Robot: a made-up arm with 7 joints.
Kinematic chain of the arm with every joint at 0, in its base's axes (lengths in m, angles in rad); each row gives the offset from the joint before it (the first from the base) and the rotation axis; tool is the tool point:
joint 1: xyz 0 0 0.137 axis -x
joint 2: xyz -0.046 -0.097 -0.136 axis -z
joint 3: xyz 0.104 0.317 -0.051 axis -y
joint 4: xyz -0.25 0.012 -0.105 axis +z
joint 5: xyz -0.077 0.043 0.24 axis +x
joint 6: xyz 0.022 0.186 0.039 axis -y
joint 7: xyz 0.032 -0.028 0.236 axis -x
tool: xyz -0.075 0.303 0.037
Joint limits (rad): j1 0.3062..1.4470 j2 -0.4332..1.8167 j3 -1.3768..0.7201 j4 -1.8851..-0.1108 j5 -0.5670..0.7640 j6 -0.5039..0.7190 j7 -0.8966..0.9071
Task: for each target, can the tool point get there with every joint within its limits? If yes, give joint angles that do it. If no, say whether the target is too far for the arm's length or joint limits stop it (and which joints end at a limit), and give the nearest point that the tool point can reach.
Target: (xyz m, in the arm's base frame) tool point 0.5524 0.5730 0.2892
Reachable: yes | joints 1.0315 1.0289 -0.3637 -0.5964 0.3037 0.2438 -0.7280
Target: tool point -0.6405 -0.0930 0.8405
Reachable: no: joint limits stop it (at a limit: joint 1, joint 2, joint 4, joint 5, joint 7) | nearest point -0.5870 0.0990 0.5927 | short by 0.318 m
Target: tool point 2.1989 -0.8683 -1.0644
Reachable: no: too far | nearest point 0.8816 -0.3103 -0.2924 | short by 1.626 m
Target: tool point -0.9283 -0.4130 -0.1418
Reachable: no: joint limits stop it (at a limit: joint 1, joint 2, joint 3, joint 4, joint 6, joint 7) | nearest point -0.9723 -0.2146 -0.2609 | short by 0.236 m
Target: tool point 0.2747 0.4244 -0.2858
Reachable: yes | joints 1.3601 1.3262 0.5417 -0.9338 0.5699 0.0168 -0.7384
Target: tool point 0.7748 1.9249 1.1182
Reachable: no: too far | nearest point 0.3528 0.8226 0.4228 | short by 1.370 m
